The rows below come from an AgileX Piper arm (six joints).
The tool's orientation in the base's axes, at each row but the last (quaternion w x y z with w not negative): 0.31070, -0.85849, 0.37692, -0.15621; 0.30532, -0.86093, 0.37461, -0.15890; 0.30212, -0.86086, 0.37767, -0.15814; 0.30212, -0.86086, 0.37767, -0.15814
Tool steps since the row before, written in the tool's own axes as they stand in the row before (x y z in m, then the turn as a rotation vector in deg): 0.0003, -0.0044, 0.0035, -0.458, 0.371, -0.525; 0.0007, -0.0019, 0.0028, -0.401, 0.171, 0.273; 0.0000, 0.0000, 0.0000, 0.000, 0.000, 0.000; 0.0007, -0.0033, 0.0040, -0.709, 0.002, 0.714
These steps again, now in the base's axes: 0.0044, 0.0035, 0.0002, -0.773, -0.071, 0.141; 0.0029, 0.0016, -0.0009, -0.225, 0.317, -0.337; 0.0000, 0.0000, 0.0000, 0.000, 0.000, 0.000; 0.0043, 0.0028, -0.0009, -0.115, 0.814, -0.580
